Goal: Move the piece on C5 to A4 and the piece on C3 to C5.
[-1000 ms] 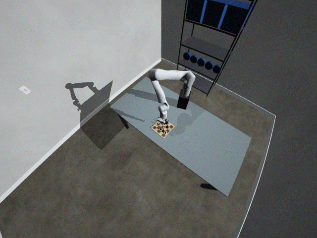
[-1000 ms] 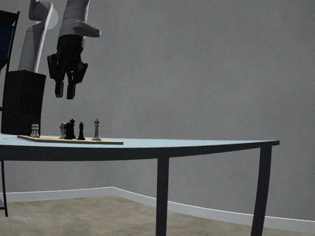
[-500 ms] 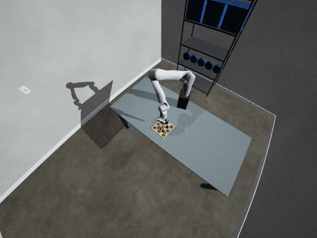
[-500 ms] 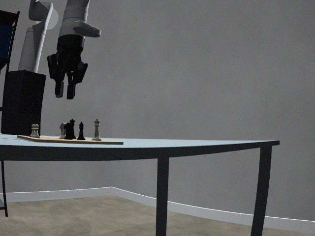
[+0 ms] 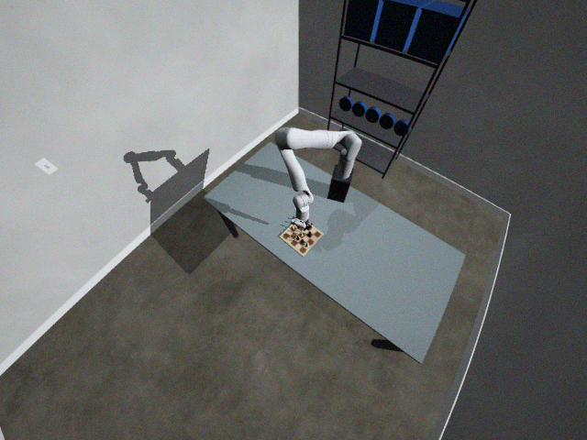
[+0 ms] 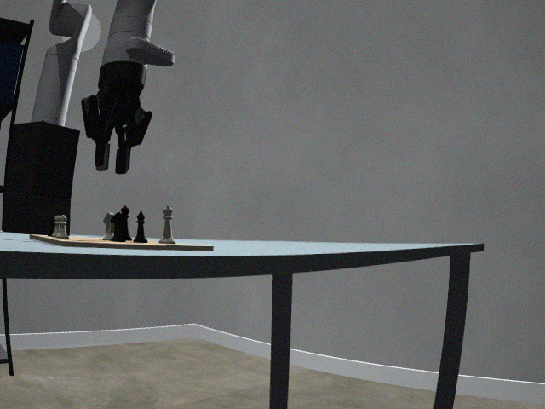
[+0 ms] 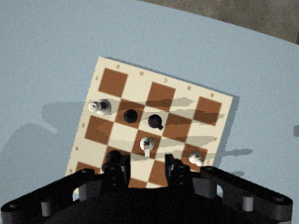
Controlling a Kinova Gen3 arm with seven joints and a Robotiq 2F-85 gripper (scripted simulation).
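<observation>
My hand is 12 cm above the chessboard. Round my hand: black bishop (9 cm below, 4 cm to the left, 3 cm ahead); then black pawn (10 cm below, 8 cm to the right, 7 cm behind).
</observation>
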